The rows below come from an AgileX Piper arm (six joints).
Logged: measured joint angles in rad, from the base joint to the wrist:
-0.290 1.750 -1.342 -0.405 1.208 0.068
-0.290 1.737 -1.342 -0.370 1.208 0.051
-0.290 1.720 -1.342 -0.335 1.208 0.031
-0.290 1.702 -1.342 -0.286 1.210 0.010
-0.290 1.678 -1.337 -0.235 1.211 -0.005
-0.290 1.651 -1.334 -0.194 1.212 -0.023
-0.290 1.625 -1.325 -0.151 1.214 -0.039
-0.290 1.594 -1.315 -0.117 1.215 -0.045
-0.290 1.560 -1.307 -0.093 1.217 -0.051
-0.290 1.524 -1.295 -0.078 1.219 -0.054
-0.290 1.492 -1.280 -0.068 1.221 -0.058
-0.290 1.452 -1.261 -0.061 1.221 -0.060
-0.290 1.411 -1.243 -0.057 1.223 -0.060
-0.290 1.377 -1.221 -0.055 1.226 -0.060
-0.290 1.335 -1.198 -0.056 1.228 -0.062
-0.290 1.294 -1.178 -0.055 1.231 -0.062
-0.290 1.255 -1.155 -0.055 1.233 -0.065
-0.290 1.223 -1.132 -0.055 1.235 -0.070
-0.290 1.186 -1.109 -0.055 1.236 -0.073
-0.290 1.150 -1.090 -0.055 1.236 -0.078
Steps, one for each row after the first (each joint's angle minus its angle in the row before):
0.000 -0.013 0.000 0.035 0.000 -0.017
0.000 -0.017 0.000 0.035 0.000 -0.020
0.000 -0.018 0.000 0.049 0.002 -0.021
0.000 -0.024 0.005 0.051 0.001 -0.015
0.000 -0.027 0.003 0.041 0.001 -0.018
0.000 -0.026 0.009 0.043 0.002 -0.016
0.000 -0.031 0.010 0.034 0.001 -0.006
0.000 -0.034 0.008 0.024 0.002 -0.006
0.000 -0.036 0.012 0.015 0.002 -0.003
0.000 -0.032 0.015 0.010 0.002 -0.004
0.000 -0.040 0.019 0.007 0.000 -0.002
0.000 -0.041 0.018 0.004 0.002 0.000
0.000 -0.034 0.022 0.002 0.003 0.000
0.000 -0.042 0.023 -0.001 0.002 -0.002
0.000 -0.041 0.020 0.001 0.003 0.000
0.000 -0.039 0.023 0.000 0.002 -0.003
0.000 -0.032 0.023 0.000 0.002 -0.005
0.000 -0.037 0.023 0.000 0.001 -0.003
0.000 -0.036 0.019 0.000 0.000 -0.005

